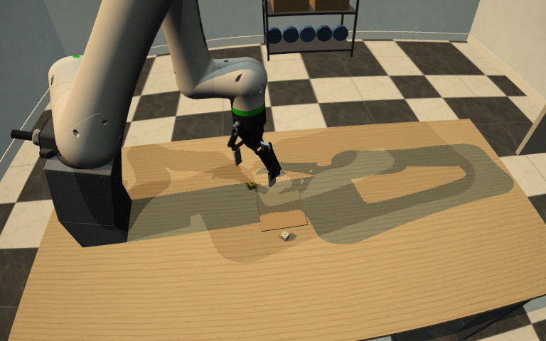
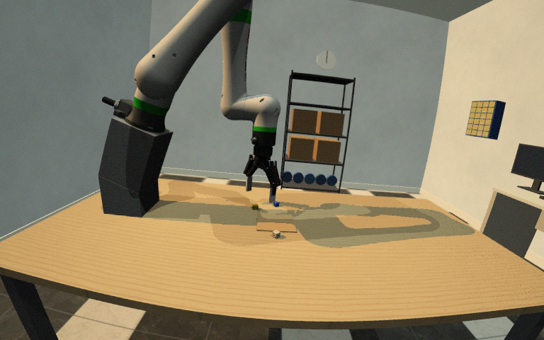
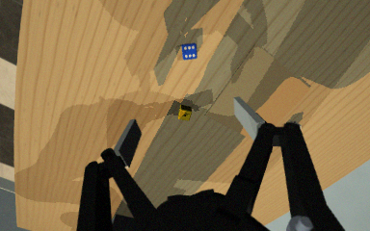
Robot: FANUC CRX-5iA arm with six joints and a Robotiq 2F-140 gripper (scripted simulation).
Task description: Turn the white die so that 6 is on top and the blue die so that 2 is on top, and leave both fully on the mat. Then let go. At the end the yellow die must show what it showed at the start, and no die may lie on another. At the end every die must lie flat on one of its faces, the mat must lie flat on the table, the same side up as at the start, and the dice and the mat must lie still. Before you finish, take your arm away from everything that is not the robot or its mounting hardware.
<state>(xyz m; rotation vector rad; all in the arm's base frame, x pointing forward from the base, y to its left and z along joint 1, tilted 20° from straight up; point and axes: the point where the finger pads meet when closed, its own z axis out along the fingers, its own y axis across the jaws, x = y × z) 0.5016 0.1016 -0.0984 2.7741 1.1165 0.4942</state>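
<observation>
Right now my hand is 50 mm above the yellow die, 10 mm to the left of it and 10 mm past it. Also, from my hand: white die 220 mm to the right, 70 mm ahead, 50 mm below; blue die 70 mm ahead, 50 mm below, 40 mm to the left; tan mat 120 mm to the right, 70 mm ahead, 60 mm below.
</observation>
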